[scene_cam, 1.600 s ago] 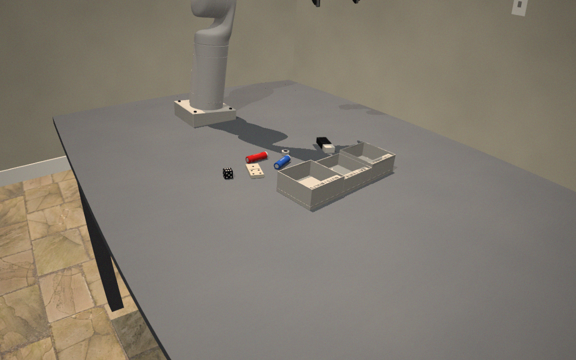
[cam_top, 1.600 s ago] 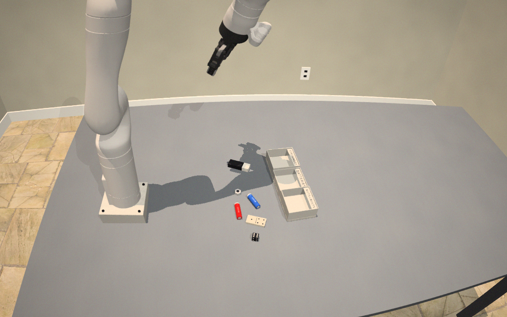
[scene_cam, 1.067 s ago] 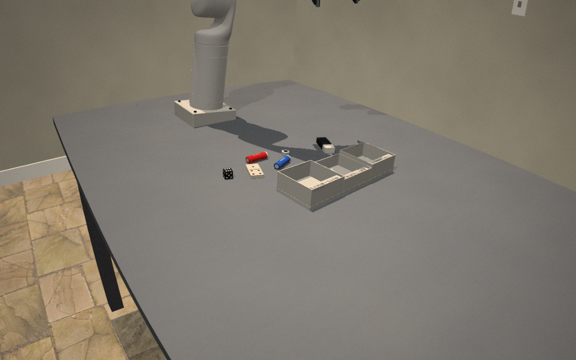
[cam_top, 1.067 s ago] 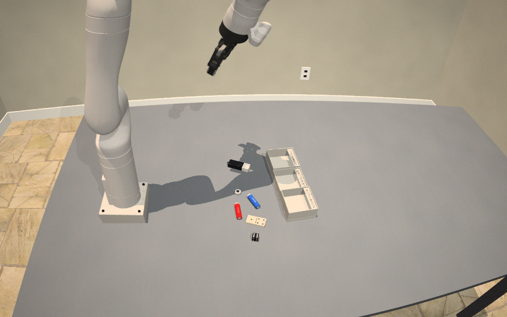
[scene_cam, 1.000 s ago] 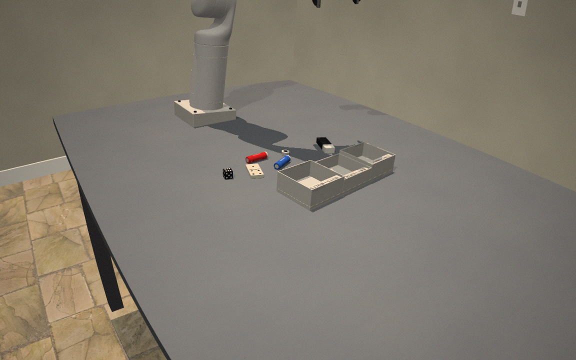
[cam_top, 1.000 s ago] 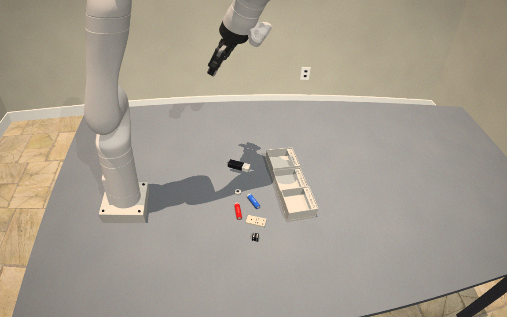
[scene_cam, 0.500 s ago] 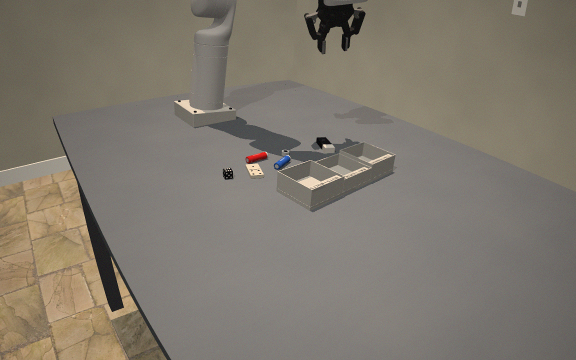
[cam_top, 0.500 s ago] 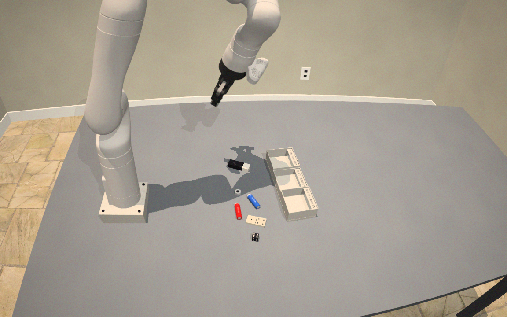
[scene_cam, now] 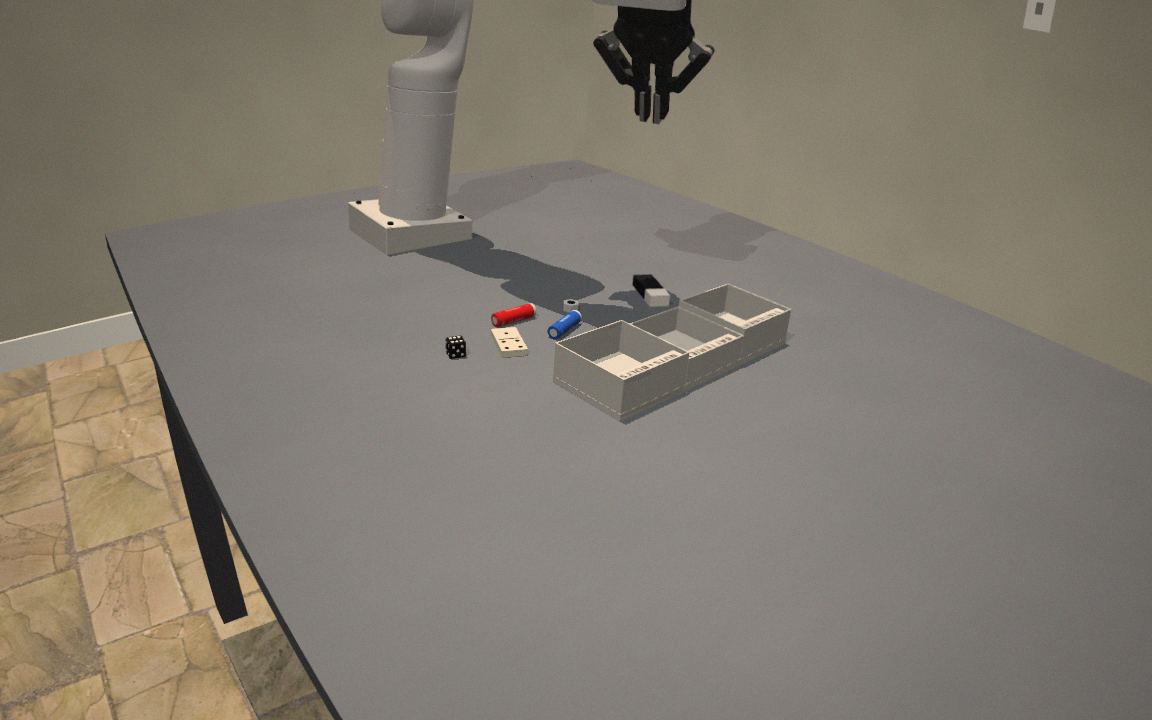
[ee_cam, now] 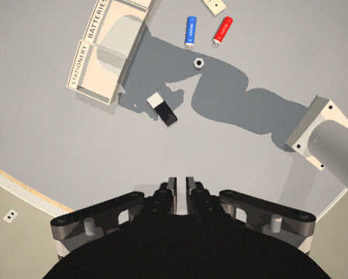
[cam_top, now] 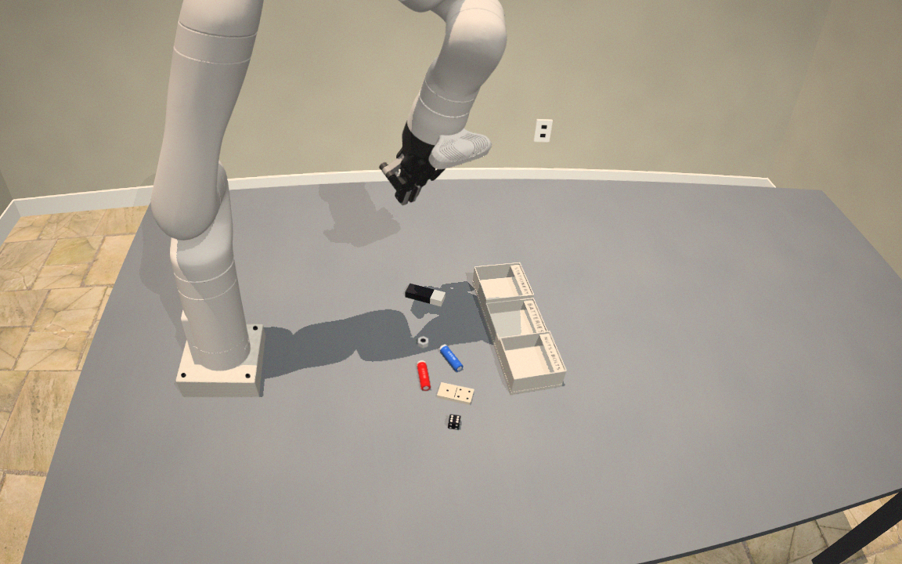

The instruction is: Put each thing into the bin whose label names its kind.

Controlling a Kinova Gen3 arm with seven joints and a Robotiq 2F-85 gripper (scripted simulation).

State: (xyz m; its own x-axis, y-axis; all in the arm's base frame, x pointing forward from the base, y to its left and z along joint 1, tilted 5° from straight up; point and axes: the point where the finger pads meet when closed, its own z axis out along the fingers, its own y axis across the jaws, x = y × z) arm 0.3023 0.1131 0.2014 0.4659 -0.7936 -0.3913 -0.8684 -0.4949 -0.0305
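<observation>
My hand is 200 mm above the bin row, 170 mm short of it and 100 mm to the left of it. Also, from my hand: blue battery: 210 mm below, 150 mm to the right, 50 mm ahead; then nut: 210 mm below, 110 mm to the right, 10 mm ahead; then black-and-white eraser: 210 mm below, 40 mm ahead, 10 mm to the right.
</observation>
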